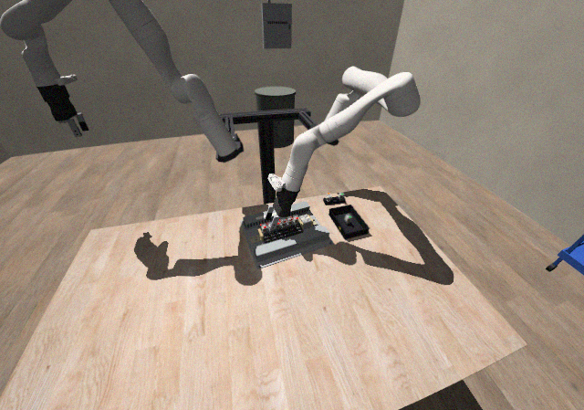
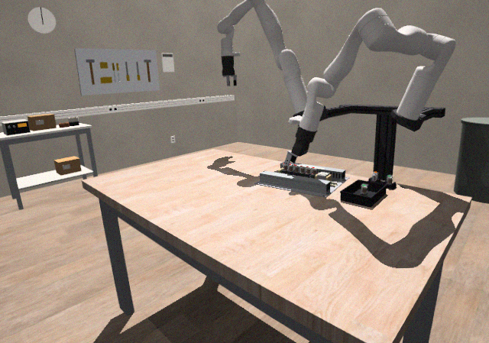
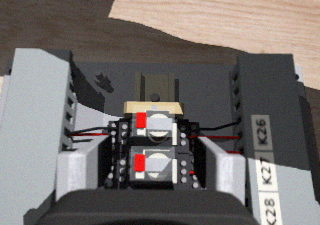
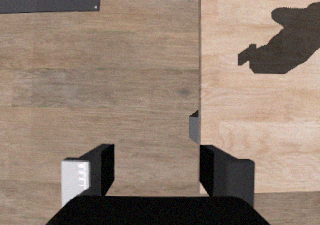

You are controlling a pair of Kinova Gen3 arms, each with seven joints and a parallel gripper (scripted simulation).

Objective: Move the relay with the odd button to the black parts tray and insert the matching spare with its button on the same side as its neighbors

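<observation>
Now: the relay panel 6 cm to the left of my left hand and 6 cm below it. The rest, counted from my left hand: black parts tray 34 cm to the left, 7 cm below, 5 cm ahead; spare rack 36 cm to the left, 11 cm behind, 8 cm below.
</observation>
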